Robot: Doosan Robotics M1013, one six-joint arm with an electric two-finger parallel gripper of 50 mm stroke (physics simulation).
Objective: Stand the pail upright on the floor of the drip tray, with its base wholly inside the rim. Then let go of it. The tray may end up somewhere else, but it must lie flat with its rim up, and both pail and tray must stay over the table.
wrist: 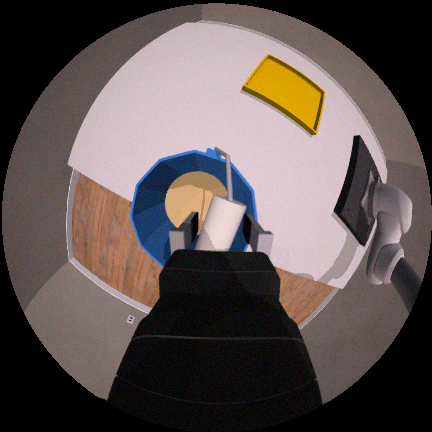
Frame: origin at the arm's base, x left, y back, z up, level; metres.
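Seen in the pictures: gripper, fingertip midpoint: (220, 221); arm's base, origin of the base link: (369, 197).
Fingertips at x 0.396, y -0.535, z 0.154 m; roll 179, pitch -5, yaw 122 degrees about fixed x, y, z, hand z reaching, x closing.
Observation:
Offsets run from my fingertips to a thing's top centre. "pt": to the spot under its first point. Level surfaces: height alone.
The blue pail {pt dx +0.034, dy -0.059, dz -0.166 m} (182, 197) stands upright on the table near its edge, its open mouth facing the camera and its tan bottom showing inside. Its wire handle has a white cylindrical grip {dx +0.023, dy +0.000, dz +0.048 m} (223, 220) above the right part of the mouth, slanting slightly. My gripper (220, 221) is open, with one finger on each side of the grip and a gap to it on the left; the right gap is narrow. The near end of the grip and the near part of the pail are hidden by the gripper body. The yellow drip tray {dx -0.436, dy -0.002, dz -0.172 m} (287, 92) lies flat, rim up, at the upper right, apart from the pail.
The white table top {dz -0.197 m} (135, 110) carries pail and tray. The arm's pale base (392, 202) stands on a dark plate (356, 195) at the right. Wooden floor (107, 225) shows past the table's near edge, with grey walls around.

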